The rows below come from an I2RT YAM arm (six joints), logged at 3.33 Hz.
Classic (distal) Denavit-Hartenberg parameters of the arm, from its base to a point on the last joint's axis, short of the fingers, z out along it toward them. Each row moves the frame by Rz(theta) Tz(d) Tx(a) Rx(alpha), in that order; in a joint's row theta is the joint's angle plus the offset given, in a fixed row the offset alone. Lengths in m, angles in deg.
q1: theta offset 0, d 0.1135, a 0.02, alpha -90
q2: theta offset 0, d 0, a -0.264, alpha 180
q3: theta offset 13.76, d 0, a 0.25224, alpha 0
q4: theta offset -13.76, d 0, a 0.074, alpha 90
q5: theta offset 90, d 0, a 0, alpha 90
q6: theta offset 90, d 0.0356, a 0, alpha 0
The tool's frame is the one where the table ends.
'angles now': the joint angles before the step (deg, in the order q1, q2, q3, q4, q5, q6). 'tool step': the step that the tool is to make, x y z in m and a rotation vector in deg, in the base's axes. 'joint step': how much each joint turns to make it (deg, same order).
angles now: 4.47 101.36 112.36 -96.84 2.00 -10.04
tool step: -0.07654 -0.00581 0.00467 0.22 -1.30 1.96
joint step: 0.00 -17.25 -17.08 1.21 -0.28 -1.94
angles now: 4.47 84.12 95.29 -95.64 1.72 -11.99
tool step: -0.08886 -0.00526 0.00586 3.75 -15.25 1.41
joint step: -0.02 -23.09 -15.11 7.53 -2.81 -0.81
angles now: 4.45 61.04 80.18 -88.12 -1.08 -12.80
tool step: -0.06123 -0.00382 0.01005 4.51 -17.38 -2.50
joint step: 0.02 -16.40 -5.18 6.58 -1.46 3.74
